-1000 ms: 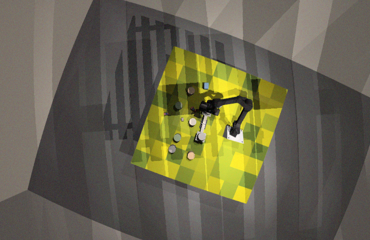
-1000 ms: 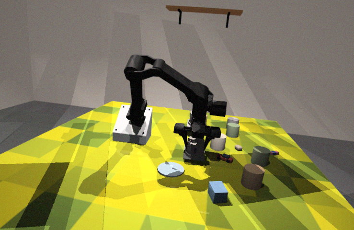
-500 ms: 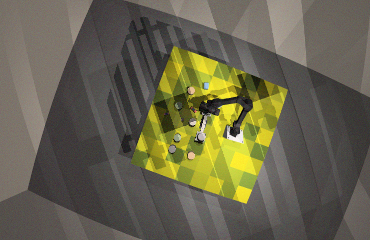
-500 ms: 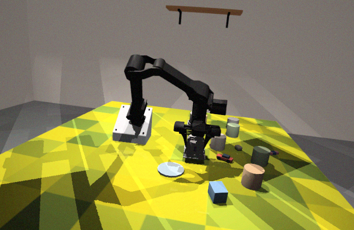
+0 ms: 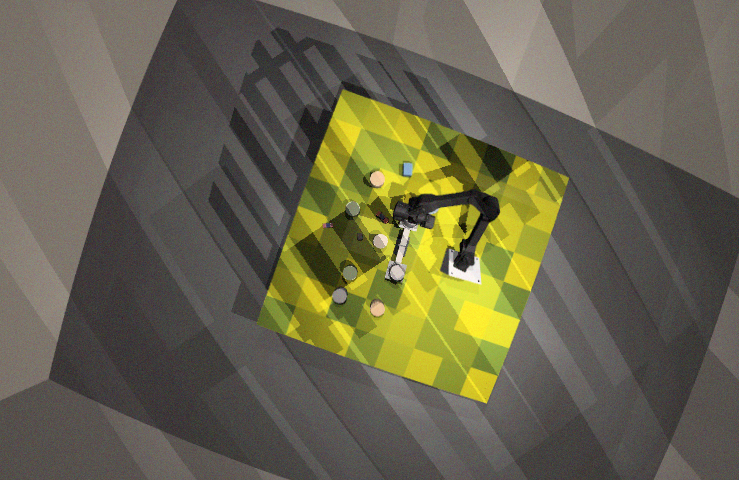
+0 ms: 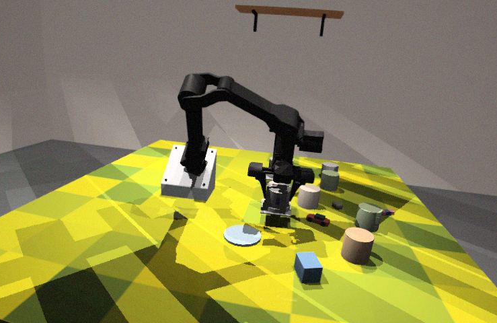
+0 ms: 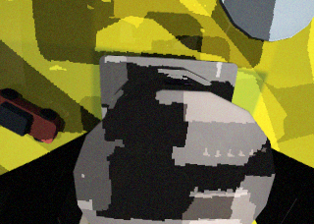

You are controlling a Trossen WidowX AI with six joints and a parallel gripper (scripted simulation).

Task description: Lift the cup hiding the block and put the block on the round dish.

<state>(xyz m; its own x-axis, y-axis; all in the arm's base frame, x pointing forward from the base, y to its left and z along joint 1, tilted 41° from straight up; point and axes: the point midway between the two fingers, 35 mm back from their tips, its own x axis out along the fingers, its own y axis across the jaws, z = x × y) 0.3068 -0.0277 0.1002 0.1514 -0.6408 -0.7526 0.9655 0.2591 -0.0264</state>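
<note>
The round dish lies 12 cm to the right of my gripper tip, 7 cm below it and 6 cm behind it. Round my gripper tip: small balance: 13 cm to the left, 5 cm below, 2 cm behind; then block: 1 cm below; then cup: 2 cm to the right, 1 cm above.
</note>
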